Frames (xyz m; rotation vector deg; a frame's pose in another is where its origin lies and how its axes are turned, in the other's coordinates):
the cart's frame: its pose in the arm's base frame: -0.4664 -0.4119 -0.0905 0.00 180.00 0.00
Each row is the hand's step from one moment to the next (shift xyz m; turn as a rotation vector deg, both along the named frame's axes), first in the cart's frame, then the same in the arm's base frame.
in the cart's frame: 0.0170 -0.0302 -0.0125 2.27 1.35 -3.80
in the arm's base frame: -0.0170 -0.0302 0.0125 -2.27 1.35 3.80
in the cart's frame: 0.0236 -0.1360 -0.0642 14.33 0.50 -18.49
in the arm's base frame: -0.0236 -0.1360 0.0642 -14.33 0.50 18.49
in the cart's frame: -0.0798 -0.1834 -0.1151 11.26 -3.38 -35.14
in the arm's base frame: 0.0798 -0.1834 0.1151 -11.26 -3.38 35.14
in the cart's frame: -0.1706 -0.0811 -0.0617 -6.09 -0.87 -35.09
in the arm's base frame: 0.1706 -0.0811 0.0617 6.09 -0.87 35.09
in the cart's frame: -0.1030 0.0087 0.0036 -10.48 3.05 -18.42
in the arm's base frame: 0.1030 0.0087 -0.0036 10.48 3.05 18.42
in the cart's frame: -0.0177 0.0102 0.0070 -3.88 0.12 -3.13
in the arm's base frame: 0.0177 0.0102 -0.0070 3.88 0.12 3.13
